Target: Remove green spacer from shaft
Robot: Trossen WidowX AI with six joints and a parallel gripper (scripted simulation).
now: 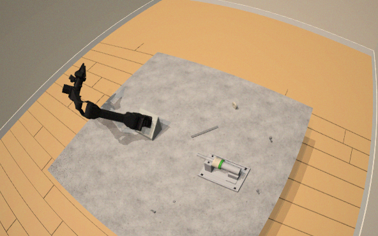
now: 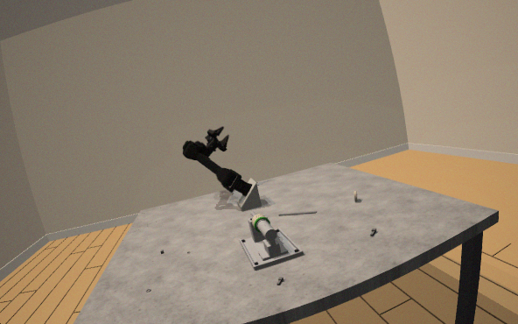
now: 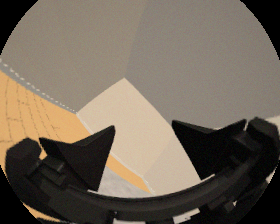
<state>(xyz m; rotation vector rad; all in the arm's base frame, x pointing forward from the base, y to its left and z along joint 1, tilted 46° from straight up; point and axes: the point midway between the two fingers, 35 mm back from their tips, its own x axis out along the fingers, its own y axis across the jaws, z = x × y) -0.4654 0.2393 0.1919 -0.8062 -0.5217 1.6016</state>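
The shaft lies 94 cm ahead of my gripper tip, 15 cm to the right of it and 28 cm below it. The rest, counted from my gripper tip: thin grey rod (80 cm ahead, 5 cm to the left, 35 cm below); beige spacer (96 cm ahead, 15 cm to the right, 28 cm below); green spacer (98 cm ahead, 15 cm to the right, 28 cm below).
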